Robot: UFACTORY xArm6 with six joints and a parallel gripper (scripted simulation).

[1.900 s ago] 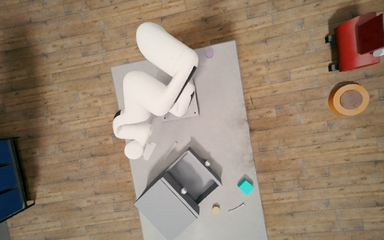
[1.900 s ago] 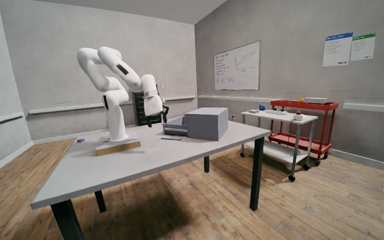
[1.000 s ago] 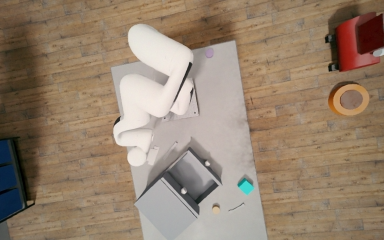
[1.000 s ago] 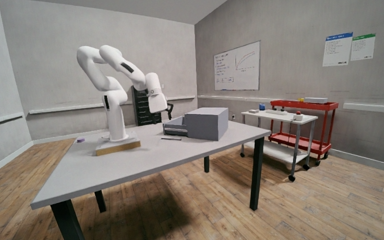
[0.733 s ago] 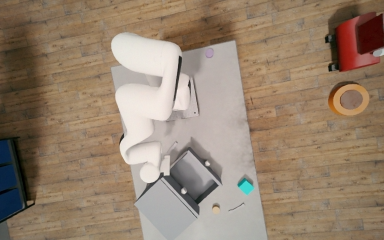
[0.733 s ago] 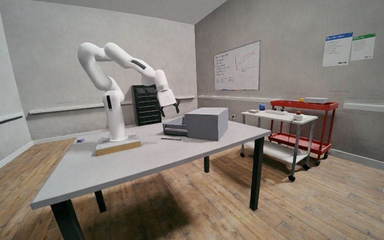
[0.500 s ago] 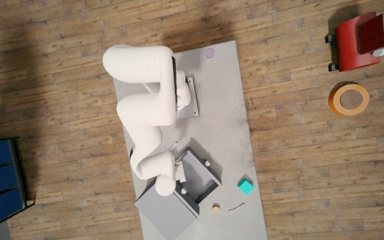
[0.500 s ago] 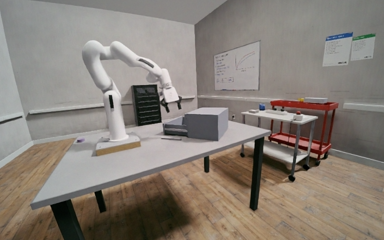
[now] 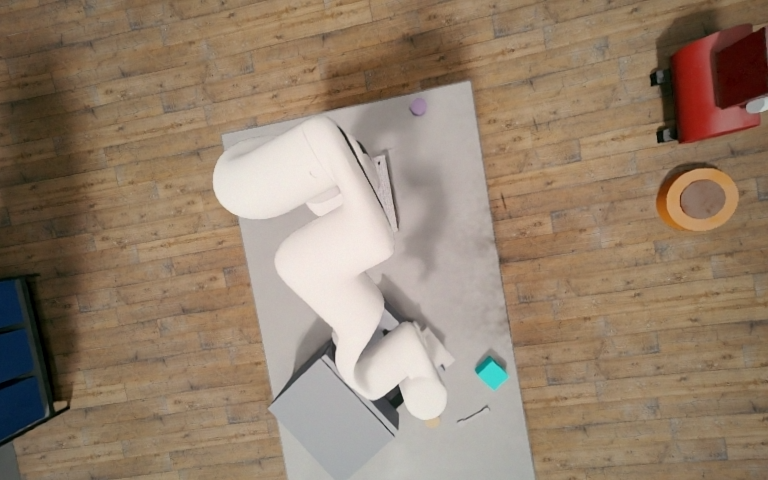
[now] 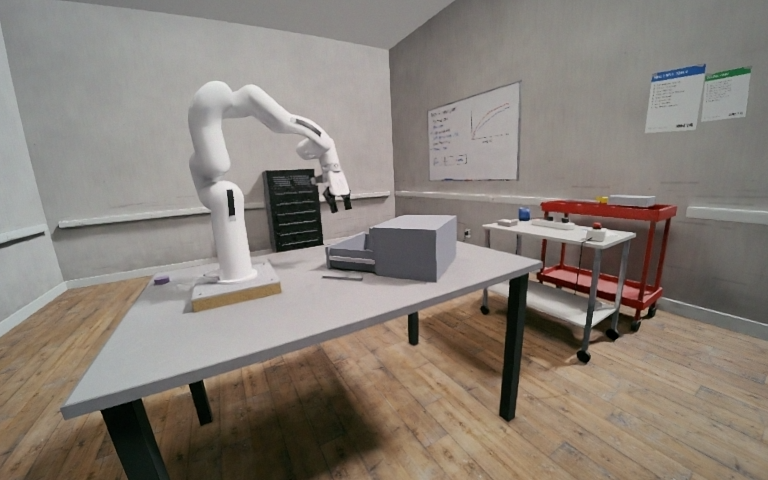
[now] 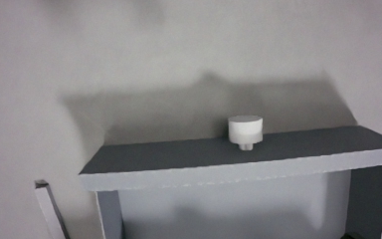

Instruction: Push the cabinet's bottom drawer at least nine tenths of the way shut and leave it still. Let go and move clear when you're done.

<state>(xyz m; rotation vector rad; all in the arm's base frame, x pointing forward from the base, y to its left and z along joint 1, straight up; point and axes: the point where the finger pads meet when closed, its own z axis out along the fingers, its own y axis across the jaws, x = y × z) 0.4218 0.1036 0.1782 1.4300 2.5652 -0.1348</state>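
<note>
The drawer is 8 cm ahead of my hand, 7 cm to the right of it and 19 cm below it. Also, from my hand: teal cube: 20 cm ahead, 26 cm to the left, 20 cm below; thin grey strip: 9 cm behind, 21 cm to the right, 22 cm below; grey cabinet: 14 cm ahead, 16 cm to the right, 15 cm below.
</note>
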